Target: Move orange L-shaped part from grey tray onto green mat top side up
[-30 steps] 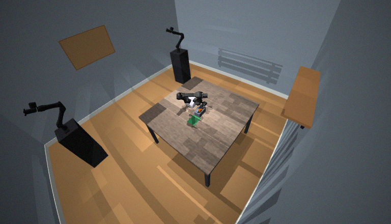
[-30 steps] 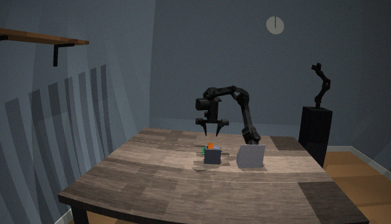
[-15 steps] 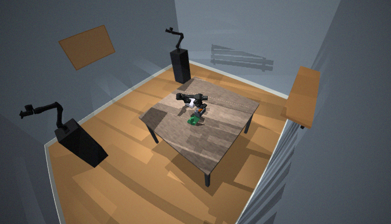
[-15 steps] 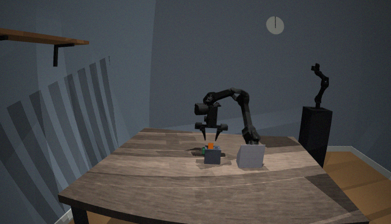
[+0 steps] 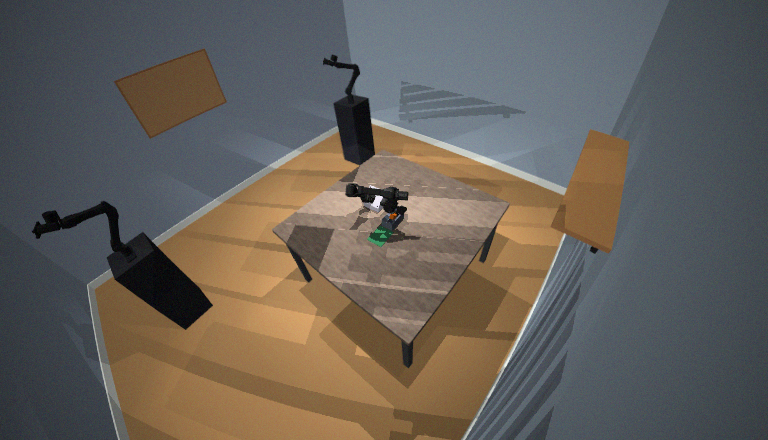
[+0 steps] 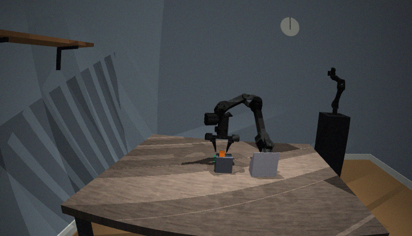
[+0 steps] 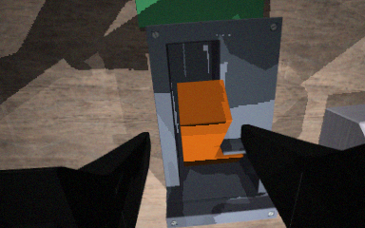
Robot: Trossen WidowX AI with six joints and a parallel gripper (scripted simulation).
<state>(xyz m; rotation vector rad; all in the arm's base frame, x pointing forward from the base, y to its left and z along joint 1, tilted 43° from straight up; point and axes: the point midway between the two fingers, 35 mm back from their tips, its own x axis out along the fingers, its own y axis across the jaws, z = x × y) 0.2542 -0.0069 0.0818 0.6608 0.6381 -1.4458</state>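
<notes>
Right now the orange L-shaped part is 5 cm below my gripper tip, 3 cm to the left of it and 2 cm behind it. Also, from my gripper tip: green mat 15 cm to the right, 11 cm below, 2 cm behind.
</notes>
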